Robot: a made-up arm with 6 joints. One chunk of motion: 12 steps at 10 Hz.
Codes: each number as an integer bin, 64 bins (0 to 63) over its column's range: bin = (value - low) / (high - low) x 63, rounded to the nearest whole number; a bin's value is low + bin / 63 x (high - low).
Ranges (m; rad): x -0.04..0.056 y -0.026..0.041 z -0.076..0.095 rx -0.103..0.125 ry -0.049..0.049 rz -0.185..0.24
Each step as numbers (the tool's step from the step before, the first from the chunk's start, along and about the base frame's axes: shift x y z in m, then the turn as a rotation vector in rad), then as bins.
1 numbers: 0.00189 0.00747 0.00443 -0.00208 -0.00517 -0.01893
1 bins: 27 31 30 28 28 25
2 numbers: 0.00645 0.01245 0.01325 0.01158 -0.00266 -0.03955
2 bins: 30 36 33 32 30 22
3 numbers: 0.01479 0.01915 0.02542 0.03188 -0.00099 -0.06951
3 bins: 36 42 37 37 31 17
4 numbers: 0.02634 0.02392 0.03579 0.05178 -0.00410 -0.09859
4 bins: 44 47 41 43 29 13
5 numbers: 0.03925 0.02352 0.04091 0.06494 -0.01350 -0.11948
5 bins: 52 47 43 46 23 10
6 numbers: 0.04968 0.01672 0.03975 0.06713 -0.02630 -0.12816
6 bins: 59 40 43 47 15 8
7 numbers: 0.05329 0.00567 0.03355 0.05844 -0.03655 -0.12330
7 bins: 61 30 40 45 8 9
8 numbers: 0.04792 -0.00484 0.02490 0.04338 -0.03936 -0.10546
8 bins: 58 20 37 40 6 12
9 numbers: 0.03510 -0.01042 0.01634 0.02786 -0.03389 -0.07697
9 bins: 49 15 34 36 10 16
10 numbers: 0.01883 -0.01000 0.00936 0.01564 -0.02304 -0.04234
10 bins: 39 15 31 33 17 21
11 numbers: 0.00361 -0.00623 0.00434 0.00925 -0.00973 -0.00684
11 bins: 29 19 30 31 25 26
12 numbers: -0.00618 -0.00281 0.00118 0.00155 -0.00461 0.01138
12 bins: 22 22 28 29 29 29
